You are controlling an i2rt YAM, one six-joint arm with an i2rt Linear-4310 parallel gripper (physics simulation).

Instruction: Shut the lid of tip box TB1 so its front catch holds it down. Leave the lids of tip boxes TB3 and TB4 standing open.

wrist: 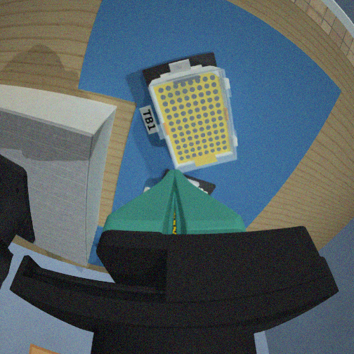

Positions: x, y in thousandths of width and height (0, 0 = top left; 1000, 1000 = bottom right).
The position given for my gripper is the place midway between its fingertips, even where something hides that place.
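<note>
There is a tip box (555, 179) that I can see, and with it my own gripper (493, 499).
</note>
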